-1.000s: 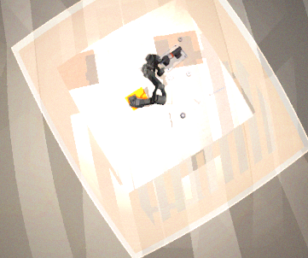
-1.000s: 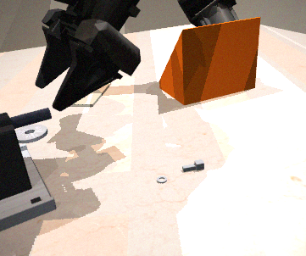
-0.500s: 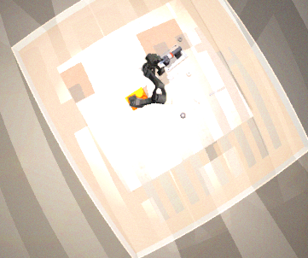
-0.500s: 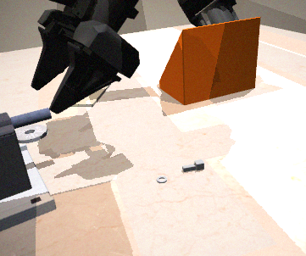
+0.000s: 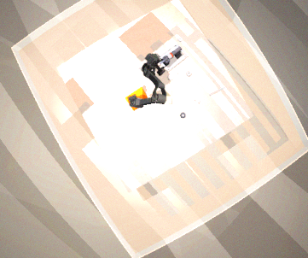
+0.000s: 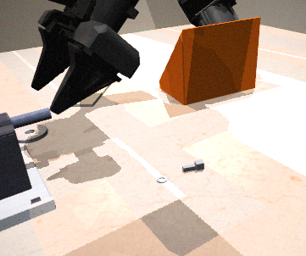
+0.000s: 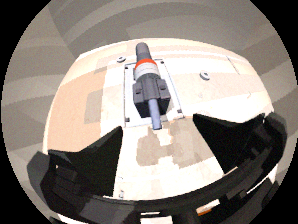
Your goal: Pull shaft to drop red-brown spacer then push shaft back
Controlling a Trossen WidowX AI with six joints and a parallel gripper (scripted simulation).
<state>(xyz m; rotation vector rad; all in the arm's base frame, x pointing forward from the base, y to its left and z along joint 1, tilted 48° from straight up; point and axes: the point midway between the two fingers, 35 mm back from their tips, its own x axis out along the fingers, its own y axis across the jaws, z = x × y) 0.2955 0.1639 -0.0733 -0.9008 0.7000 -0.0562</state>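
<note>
Now: the blue-grey shaft 9 cm ahead of my gripper tip, 3 cm to the left of it and 2 cm below it. Also, from my gripper tip: red-brown spacer (11 cm ahead, 3 cm to the left, 2 cm below); small grey bolt (16 cm behind, 9 cm below, 7 cm to the left); pale washer (12 cm to the right, 9 cm below, 4 cm ahead).
</note>
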